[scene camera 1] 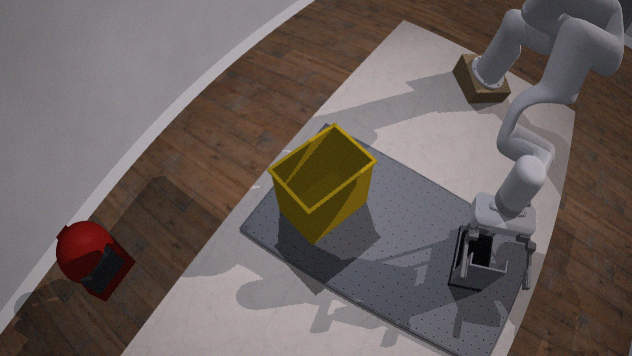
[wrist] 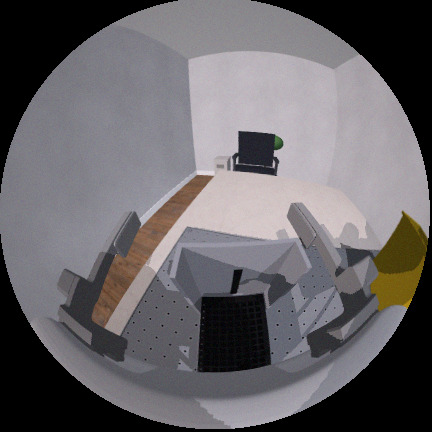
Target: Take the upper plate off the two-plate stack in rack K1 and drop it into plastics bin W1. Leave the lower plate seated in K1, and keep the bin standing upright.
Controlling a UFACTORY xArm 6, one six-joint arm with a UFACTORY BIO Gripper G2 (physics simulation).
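Pixels of known places: hand at its tool point: (scene camera 1: 496,275) (wrist: 212,230); arm's base at its link origin: (scene camera 1: 487,72).
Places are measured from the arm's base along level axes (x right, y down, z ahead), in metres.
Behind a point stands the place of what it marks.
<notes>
Rack K1 (scene camera 1: 486,278) @[x -0.205, y -0.014, z 0.660 m] (wrist: 215,245) @[x -0.203, y -0.069, z 0.657 m] is a grey holder with upright walls near the board's right end. The black top plate of the stack (scene camera 1: 481,250) @[x -0.177, y 0.048, z 0.572 m] (wrist: 234,332) @[x -0.170, y 0.038, z 0.610 m] lies inside it, with a grid of wells facing up. The lower plate cannot be told apart in either view. My gripper (scene camera 1: 495,281) @[x -0.208, y -0.071, z 0.669 m] (wrist: 216,231) @[x -0.208, y -0.071, z 0.669 m] is open and empty, its fingers spread wide on either side of the rack. Its height relative to the plates is hard to judge. Bin W1 (scene camera 1: 297,212) @[x 0.235, y -0.025, z 0.739 m] (wrist: 402,252) is a tall yellow open bin, standing upright at the board's left end.
The perforated grey board (scene camera 1: 410,200) @[x 0.053, y 0.084, z 0.526 m] (wrist: 160,315) @[x -0.287, y 0.084, z 0.600 m] lies on the pale table (scene camera 1: 165,320) @[x 0.380, y 0.097, z 1.128 m] (wrist: 260,200) @[x -0.142, y 0.097, z 1.021 m] beneath the rack and bin. The arm's wooden base block (scene camera 1: 492,95) @[x -0.043, y 0.040, z 0.051 m] stands at the back right. A red object (scene camera 1: 82,250) is beyond the table at the left.
</notes>
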